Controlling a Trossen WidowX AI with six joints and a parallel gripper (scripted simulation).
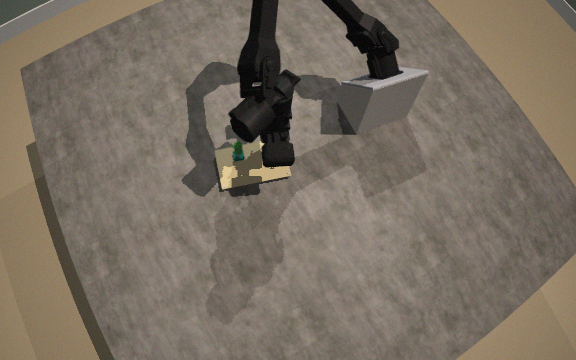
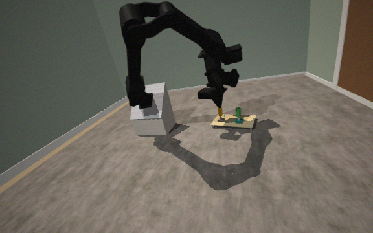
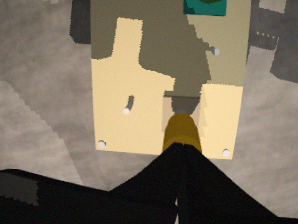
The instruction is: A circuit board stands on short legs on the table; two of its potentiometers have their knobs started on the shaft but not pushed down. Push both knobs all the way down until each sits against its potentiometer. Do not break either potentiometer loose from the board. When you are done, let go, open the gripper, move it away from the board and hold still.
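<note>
My gripper tip is 20 mm above the orange knob. The rest, counted from my gripper tip: green knob: 70 mm ahead, 30 mm to the right, 10 mm below.
</note>
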